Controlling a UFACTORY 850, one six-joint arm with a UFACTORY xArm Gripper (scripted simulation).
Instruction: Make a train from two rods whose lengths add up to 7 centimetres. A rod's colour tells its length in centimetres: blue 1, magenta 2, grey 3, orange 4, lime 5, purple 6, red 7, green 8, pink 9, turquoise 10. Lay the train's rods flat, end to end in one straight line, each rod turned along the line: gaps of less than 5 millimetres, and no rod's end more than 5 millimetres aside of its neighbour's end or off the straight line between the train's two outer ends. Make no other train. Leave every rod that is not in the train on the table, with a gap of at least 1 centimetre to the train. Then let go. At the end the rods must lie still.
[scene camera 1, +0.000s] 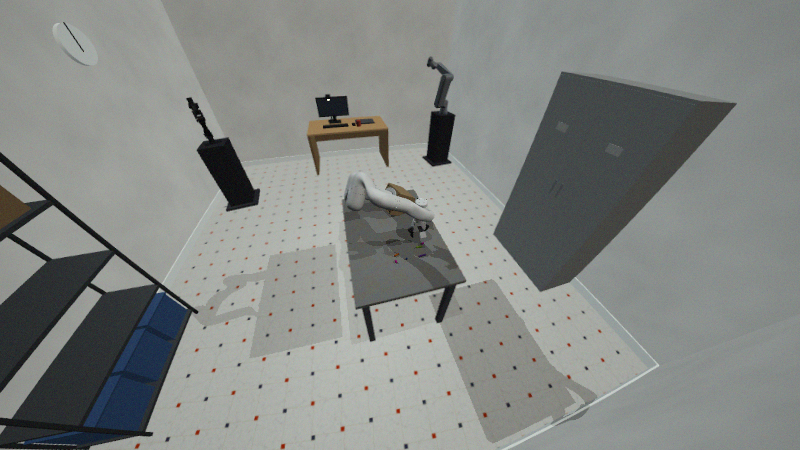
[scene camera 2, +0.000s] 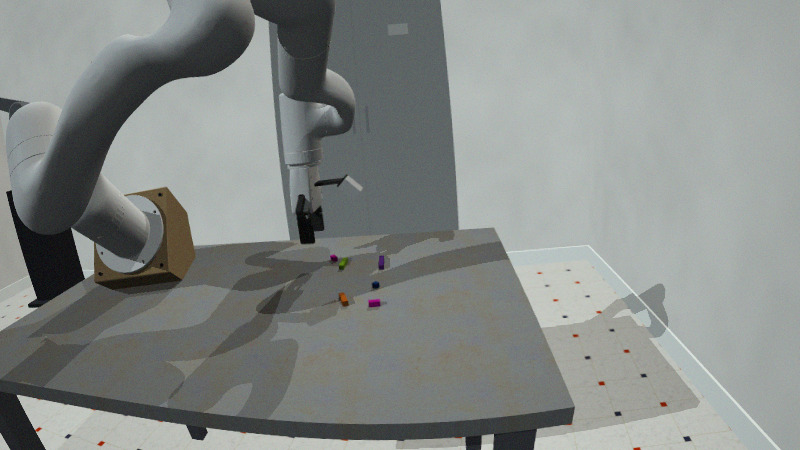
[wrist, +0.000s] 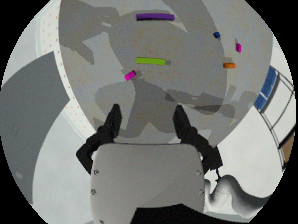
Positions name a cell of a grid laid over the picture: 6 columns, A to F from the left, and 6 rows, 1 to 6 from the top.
Note:
I see my gripper (scene camera 2: C4).
My gripper also shows in the wrist view (wrist: C3).

